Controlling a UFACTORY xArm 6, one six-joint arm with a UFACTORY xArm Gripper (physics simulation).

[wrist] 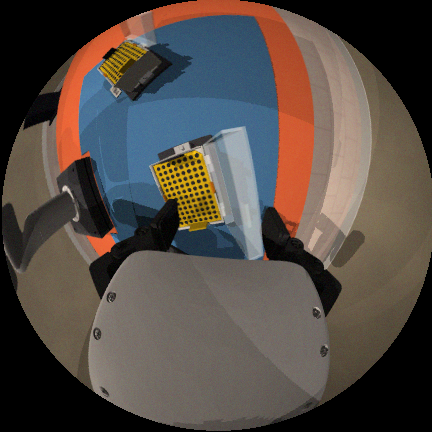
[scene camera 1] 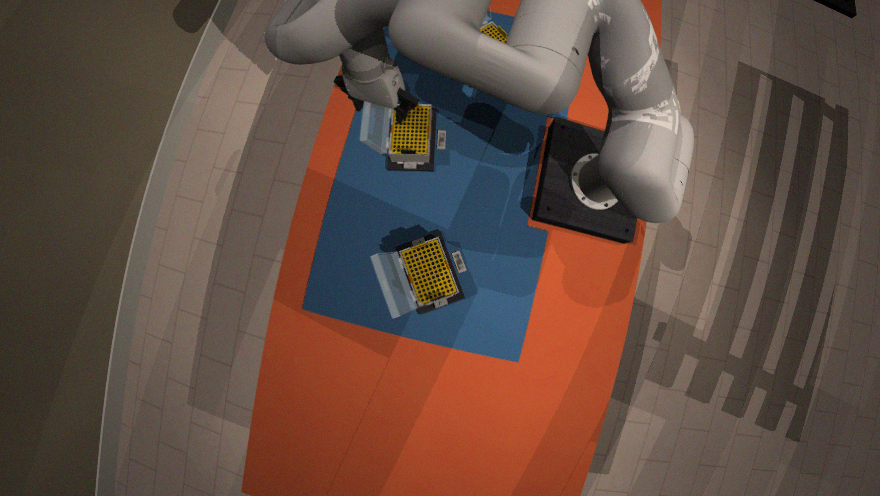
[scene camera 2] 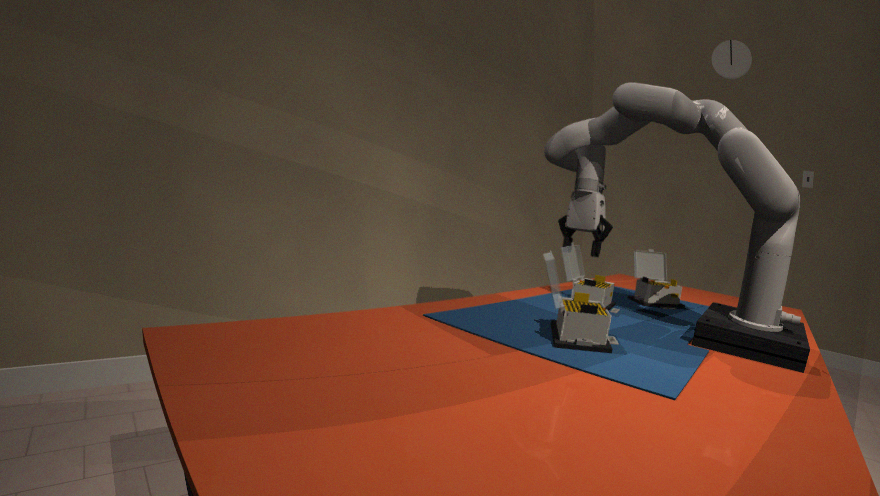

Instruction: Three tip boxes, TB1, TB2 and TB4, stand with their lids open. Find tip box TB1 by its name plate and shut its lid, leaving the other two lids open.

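Places are measured from the arm's base along level axes (x ahead, y left, z up), in centimetres.
Pixels of known places: gripper, between the fingertips: (wrist: 220, 214) (scene camera 1: 381, 111) (scene camera 2: 580, 254); arm's base, origin of its link: (wrist: 71, 202) (scene camera 1: 596, 181) (scene camera 2: 755, 322).
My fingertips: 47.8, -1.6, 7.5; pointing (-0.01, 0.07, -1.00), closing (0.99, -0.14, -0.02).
Observation:
For each thing: its top centre in the pictures, then the offset to it from my fingertips, as dx, dy, dz. Level surfaces: height alone.
- middle tip box, centre of its top: (wrist: 183, 197) (scene camera 1: 409, 126) (scene camera 2: 595, 277) -5.4, +0.0, -5.1
- clear lid, centre of its top: (wrist: 232, 219) (scene camera 1: 372, 110) (scene camera 2: 576, 243) +1.1, +1.2, +2.8
- third tip box, centre of its top: (scene camera 2: 662, 282) -17.6, -24.7, -6.0
- blue mat, height of its surface: dz -12.6
- orange table, height of its surface: dz -12.9
The middle tip box (scene camera 1: 411, 136) (scene camera 2: 592, 295) (wrist: 186, 187) has a yellow tip rack and a clear lid (scene camera 1: 374, 129) (scene camera 2: 573, 263) (wrist: 244, 185) standing open. My gripper (scene camera 1: 380, 109) (scene camera 2: 581, 248) (wrist: 220, 214) is open and empty, above this box, one finger over the rack side and the other beyond the lid. Another tip box (scene camera 1: 429, 271) (scene camera 2: 584, 325) (wrist: 125, 62), nearer scene camera 2, has its lid (scene camera 1: 394, 285) (scene camera 2: 552, 280) open. The third tip box (scene camera 1: 494, 32) (scene camera 2: 656, 293) has its lid (scene camera 2: 650, 266) open; the arm partly covers it in scene camera 1. Name plates (scene camera 1: 441, 139) (scene camera 1: 459, 261) (wrist: 116, 91) are too small to read.
The boxes stand on a blue mat (scene camera 1: 363, 203) (scene camera 2: 486, 320) (wrist: 215, 65) on the orange table (scene camera 1: 431, 425) (scene camera 2: 369, 394) (wrist: 292, 100). The black robot base (scene camera 1: 557, 209) (scene camera 2: 748, 345) (wrist: 87, 200) stands beside the mat. The arm's upper links pass over the mat.

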